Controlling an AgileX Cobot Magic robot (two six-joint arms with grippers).
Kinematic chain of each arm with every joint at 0, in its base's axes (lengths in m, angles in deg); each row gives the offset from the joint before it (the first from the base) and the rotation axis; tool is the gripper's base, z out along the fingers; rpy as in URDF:
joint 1: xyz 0 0 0.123 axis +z
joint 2: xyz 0 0 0 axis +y
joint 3: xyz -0.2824 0 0.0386 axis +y
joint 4: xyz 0.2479 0 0.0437 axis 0.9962 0 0.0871
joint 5: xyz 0 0 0 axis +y
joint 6: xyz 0.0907 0 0.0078 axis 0.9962 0 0.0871
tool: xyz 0 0 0 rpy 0 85 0
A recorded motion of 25 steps. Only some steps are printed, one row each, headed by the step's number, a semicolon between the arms.
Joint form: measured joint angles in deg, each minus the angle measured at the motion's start. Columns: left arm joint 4, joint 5, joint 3, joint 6, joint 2, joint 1; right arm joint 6, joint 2, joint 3, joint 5, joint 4, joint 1.
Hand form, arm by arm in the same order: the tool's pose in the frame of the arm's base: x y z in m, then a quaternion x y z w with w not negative. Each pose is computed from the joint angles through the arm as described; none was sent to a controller.
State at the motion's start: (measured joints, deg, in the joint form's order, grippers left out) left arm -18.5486 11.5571 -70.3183 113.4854 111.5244 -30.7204; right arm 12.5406 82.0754 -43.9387 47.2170 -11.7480 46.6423
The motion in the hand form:
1: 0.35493 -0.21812 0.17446 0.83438 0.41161 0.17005 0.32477; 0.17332 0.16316 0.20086 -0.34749 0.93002 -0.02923 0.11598
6: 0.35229 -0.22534 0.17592 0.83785 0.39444 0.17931 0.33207; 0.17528 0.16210 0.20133 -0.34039 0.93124 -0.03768 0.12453
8: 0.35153 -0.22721 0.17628 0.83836 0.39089 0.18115 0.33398; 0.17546 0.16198 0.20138 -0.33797 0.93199 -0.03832 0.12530
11: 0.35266 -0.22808 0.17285 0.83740 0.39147 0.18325 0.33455; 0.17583 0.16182 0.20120 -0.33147 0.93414 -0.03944 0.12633
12: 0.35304 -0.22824 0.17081 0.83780 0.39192 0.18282 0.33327; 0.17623 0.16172 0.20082 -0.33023 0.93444 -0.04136 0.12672
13: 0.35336 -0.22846 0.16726 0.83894 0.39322 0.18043 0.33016; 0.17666 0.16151 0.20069 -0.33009 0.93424 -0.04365 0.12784
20: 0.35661 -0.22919 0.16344 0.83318 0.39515 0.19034 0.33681; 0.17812 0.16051 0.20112 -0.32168 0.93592 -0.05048 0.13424
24: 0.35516 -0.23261 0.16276 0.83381 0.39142 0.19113 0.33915; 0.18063 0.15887 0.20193 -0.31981 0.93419 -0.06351 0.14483
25: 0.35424 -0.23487 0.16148 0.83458 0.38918 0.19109 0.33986; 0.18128 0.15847 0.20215 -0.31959 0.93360 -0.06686 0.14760
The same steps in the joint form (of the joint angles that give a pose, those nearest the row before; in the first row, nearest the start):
1: 0.00 -0.07 0.00 0.00 0.00 -0.05; 0.66 0.00 0.00 -0.27 -0.39 0.00
6: 0.19 -1.52 0.00 0.99 0.00 -1.19; 2.72 0.00 0.00 -0.46 -2.34 0.00
8: 0.26 -1.86 0.00 1.10 0.00 -1.49; 3.12 0.00 0.00 -0.46 -2.52 0.00
11: 0.21 -2.69 0.00 1.10 0.59 -1.56; 4.13 0.06 0.00 -0.46 -2.86 0.00
12: 0.21 -2.83 0.00 1.11 0.88 -1.56; 4.49 0.17 0.00 -0.46 -3.18 0.00
13: 0.14 -2.83 0.00 1.10 1.37 -1.56; 4.76 0.23 0.00 -0.46 -3.59 0.00
20: -0.05 -5.13 0.00 1.11 2.21 -1.56; 6.74 0.23 0.00 -0.46 -5.16 0.00
24: -0.05 -5.63 0.00 1.11 2.38 -2.09; 8.56 0.23 0.00 -0.46 -7.83 0.00
25: -0.04 -5.94 0.00 1.11 2.60 -2.44; 9.00 0.23 0.00 -0.46 -8.52 0.00

